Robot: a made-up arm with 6 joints.
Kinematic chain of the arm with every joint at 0, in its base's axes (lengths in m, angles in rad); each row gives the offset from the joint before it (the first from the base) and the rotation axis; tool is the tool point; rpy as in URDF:
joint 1: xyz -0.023 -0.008 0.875 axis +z
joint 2: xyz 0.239 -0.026 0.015 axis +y
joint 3: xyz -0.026 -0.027 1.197 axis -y
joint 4: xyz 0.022 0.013 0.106 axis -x
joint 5: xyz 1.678 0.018 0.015 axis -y
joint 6: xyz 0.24 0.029 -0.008 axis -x
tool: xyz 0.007 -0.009 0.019 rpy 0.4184 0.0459 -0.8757
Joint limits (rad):
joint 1: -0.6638..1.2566
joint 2: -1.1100..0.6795
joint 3: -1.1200..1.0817
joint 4: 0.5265..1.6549
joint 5: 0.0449..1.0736
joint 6: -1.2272..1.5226
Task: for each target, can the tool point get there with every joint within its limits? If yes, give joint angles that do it. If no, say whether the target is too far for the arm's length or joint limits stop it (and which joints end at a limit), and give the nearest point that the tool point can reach.
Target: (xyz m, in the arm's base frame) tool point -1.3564 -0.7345 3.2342
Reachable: yes | joints 0.5994 -0.9694 0.8973 0.8842 0.9778 -0.4061
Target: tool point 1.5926 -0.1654 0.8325
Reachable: yes | joints -0.1657 -0.0272 -0.8431 0.7088 0.6027 1.1440
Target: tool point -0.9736 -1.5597 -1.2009
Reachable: no: joint limits stop it (at a limit: joint 1, joint 2, joint 3, joint 4, joint 5, joint 6) | nearest point 0.4383 -0.4021 -0.0769 | short by 2.144 m
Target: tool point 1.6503 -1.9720 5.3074
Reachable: no: too far | nearest point 1.2777 -1.0279 3.6185 | short by 1.970 m
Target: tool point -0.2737 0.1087 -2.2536
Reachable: no: joint limits stop it (at a limit: joint 1, joint 2, joint 3, joint 5, joint 6) | nearest point 0.1396 0.5842 -0.0780 | short by 2.265 m
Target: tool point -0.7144 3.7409 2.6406
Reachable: no: too far | nearest point 0.6179 2.6176 2.4191 | short by 1.757 m
